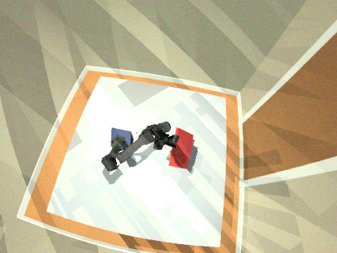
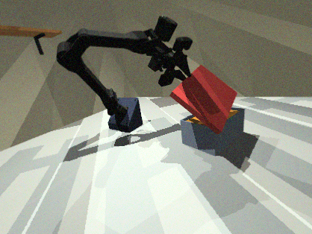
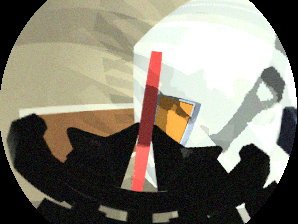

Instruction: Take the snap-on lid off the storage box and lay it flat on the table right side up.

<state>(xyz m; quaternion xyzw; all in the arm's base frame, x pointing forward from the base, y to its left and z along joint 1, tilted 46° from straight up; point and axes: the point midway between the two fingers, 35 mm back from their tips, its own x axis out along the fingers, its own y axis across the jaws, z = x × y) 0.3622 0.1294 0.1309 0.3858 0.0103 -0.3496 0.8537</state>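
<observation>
The red lid lies 6 cm ahead of my gripper tip, 5 cm below it and 2 cm to the left of it. Also, from my gripper tip: storage box 19 cm below, 6 cm ahead, 5 cm to the left.
</observation>
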